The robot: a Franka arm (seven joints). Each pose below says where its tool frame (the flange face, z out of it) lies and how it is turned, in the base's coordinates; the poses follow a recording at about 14 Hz.
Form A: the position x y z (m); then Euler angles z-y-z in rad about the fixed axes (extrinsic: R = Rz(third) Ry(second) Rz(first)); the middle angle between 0 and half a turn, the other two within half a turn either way.
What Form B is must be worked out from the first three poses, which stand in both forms.
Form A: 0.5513, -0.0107, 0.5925, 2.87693, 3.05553, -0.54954
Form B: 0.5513, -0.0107, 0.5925, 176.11, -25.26, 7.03
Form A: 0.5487, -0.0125, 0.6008, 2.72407, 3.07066, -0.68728
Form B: 0.5487, -0.0125, 0.6008, 176.17, -23.91, 5.37
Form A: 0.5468, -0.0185, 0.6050, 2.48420, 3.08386, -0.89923
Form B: 0.5468, -0.0185, 0.6050, 176.34, -21.43, 3.65
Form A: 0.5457, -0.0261, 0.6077, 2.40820, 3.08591, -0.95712
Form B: 0.5457, -0.0261, 0.6077, 176.47, -19.82, 3.28
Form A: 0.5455, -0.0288, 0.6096, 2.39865, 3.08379, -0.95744
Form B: 0.5455, -0.0288, 0.6096, 176.46, -19.00, 3.39
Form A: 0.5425, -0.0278, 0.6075, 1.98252, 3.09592, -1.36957
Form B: 0.5425, -0.0278, 0.6075, 176.52, -18.65, 1.22
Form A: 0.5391, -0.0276, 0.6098, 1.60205, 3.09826, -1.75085
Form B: 0.5391, -0.0276, 0.6098, 176.53, -18.72, -0.29
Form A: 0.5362, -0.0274, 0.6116, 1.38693, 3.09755, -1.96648
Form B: 0.5362, -0.0274, 0.6116, 176.58, -18.77, -1.12
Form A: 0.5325, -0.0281, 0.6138, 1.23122, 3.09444, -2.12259
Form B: 0.5325, -0.0281, 0.6138, 176.55, -18.80, -1.80
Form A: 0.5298, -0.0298, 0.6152, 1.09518, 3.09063, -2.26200
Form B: 0.5298, -0.0298, 0.6152, 176.52, -19.10, -2.49
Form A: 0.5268, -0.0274, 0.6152, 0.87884, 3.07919, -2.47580
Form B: 0.5268, -0.0274, 0.6152, 176.46, -18.87, -3.97
